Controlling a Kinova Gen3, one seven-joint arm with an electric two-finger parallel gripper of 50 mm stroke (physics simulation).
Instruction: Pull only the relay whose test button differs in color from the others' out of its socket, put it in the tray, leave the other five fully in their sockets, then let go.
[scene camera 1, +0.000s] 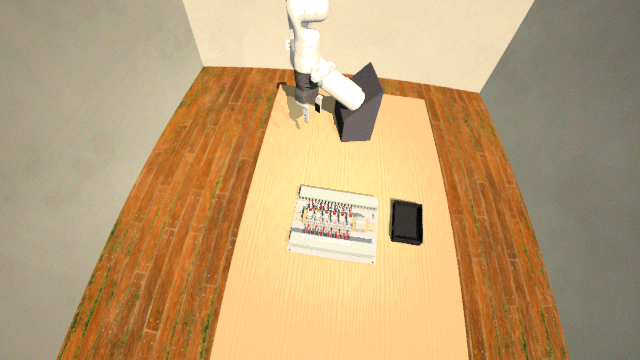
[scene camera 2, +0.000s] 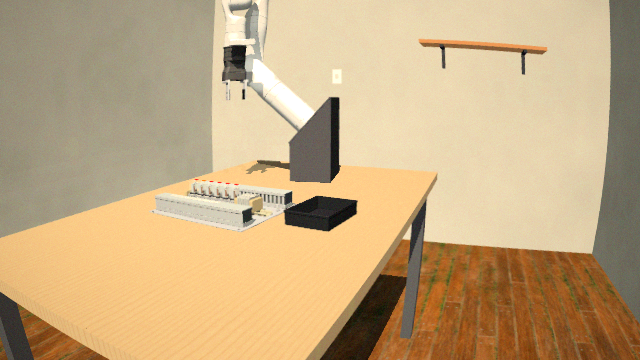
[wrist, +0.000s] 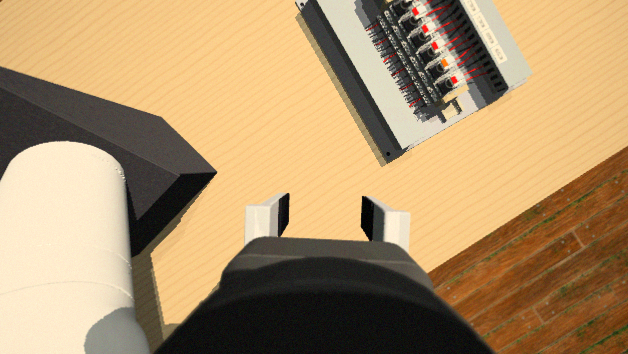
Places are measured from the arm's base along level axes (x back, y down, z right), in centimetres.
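Where they show: gripper, fingertip midpoint: (scene camera 1: 312, 115) (scene camera 2: 236, 99) (wrist: 325, 209); arm's base at its link origin: (scene camera 1: 355, 100) (scene camera 2: 308, 123) (wrist: 71, 180).
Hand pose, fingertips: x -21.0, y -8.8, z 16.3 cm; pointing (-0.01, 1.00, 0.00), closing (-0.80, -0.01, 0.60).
Each offset is from my fingertips to the top centre of the thing. Level surfaces: height alone.
The relay with the orange test button @(dz -4.9, dx -25.7, dy +21.4 cm) (scene camera 1: 318, 212) (scene camera 2: 203, 181) (wrist: 444, 63) stands in its socket, second from the left in the row in the scene camera 1 view. The other relays, such as the end relay @(dz -2.1, dx -25.4, dy +21.4 cm) (scene camera 1: 310, 210) (wrist: 454, 80), have red buttons and stand upright in the same row on the panel @(dz -11.8, dx -26.2, dy +27.3 cm) (scene camera 1: 332, 253) (scene camera 2: 200, 209) (wrist: 345, 65). The black tray @(dz -39.0, dx -24.1, dy +24.8 cm) (scene camera 1: 421, 223) (scene camera 2: 306, 220) is empty, to the panel's right in the scene camera 1 view. My gripper (scene camera 1: 312, 116) (scene camera 2: 236, 98) (wrist: 325, 209) is open and empty, pointing down high above the table's back left, away from the panel.
The dark wedge-shaped arm mount (scene camera 1: 357, 122) (scene camera 2: 311, 160) (wrist: 165, 145) stands at the back of the table @(dy +28.3 cm) (scene camera 1: 345, 305) (scene camera 2: 190, 280) (wrist: 240, 120). Light grey ducts flank the relay row. A beige block @(dz -20.5, dx -26.8, dy +23.6 cm) (scene camera 1: 361, 223) (scene camera 2: 255, 202) sits at the row's right end. A wall shelf (scene camera 2: 482, 46) hangs behind.
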